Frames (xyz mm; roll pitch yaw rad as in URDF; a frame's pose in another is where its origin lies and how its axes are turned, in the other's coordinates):
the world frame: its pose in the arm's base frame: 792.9 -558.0 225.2 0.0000 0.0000 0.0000
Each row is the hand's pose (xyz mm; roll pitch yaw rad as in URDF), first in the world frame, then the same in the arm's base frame.
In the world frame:
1: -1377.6 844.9 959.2 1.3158 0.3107 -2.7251
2: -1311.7 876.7 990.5 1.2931 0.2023 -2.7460
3: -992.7 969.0 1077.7 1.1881 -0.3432 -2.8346
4: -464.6 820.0 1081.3 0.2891 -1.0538 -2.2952
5: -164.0 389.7 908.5 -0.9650 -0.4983 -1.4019
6: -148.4 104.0 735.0 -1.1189 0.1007 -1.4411
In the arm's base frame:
1: -584.7 286.9 1184.4 1.3158 0.3107 -2.7251
2: -518.8 318.7 1215.7 1.2931 0.2023 -2.7460
3: -199.8 411.0 1302.9 1.1881 -0.3432 -2.8346
4: 328.3 262.0 1306.5 0.2891 -1.0538 -2.2952
5: 628.9 -168.3 1133.7 -0.9650 -0.4983 -1.4019
6: 644.5 -454.0 960.2 -1.1189 0.1007 -1.4411

